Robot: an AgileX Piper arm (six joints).
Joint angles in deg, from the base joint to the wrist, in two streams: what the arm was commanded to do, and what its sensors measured. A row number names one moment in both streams.
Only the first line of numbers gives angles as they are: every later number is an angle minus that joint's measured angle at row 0.
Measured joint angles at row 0:
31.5 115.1 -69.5 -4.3 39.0 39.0
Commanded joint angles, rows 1 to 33:
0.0 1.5 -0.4 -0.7 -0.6 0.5
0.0 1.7 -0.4 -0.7 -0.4 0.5
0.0 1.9 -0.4 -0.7 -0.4 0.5
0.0 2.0 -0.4 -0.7 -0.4 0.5
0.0 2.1 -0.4 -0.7 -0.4 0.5
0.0 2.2 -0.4 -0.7 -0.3 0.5
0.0 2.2 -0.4 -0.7 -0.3 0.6
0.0 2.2 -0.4 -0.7 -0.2 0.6
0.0 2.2 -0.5 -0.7 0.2 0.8
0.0 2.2 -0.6 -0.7 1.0 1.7
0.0 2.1 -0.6 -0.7 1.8 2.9
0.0 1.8 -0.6 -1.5 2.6 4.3
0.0 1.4 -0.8 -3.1 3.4 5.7
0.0 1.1 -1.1 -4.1 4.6 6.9
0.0 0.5 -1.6 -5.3 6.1 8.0
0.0 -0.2 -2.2 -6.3 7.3 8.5
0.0 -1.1 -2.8 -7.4 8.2 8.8
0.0 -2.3 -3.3 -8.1 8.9 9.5
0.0 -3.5 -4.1 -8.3 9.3 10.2
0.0 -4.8 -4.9 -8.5 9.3 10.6
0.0 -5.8 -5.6 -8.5 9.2 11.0
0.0 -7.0 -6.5 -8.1 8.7 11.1
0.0 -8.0 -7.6 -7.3 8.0 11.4
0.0 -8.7 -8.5 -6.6 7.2 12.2
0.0 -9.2 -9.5 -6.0 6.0 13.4
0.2 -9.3 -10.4 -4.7 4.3 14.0
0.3 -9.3 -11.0 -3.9 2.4 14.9
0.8 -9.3 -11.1 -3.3 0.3 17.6
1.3 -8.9 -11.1 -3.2 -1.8 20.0
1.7 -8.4 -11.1 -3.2 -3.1 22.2
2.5 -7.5 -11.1 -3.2 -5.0 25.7
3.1 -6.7 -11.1 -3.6 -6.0 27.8
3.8 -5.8 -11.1 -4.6 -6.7 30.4
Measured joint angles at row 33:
1.7 -8.5 -11.0 -3.6 -2.3 21.3
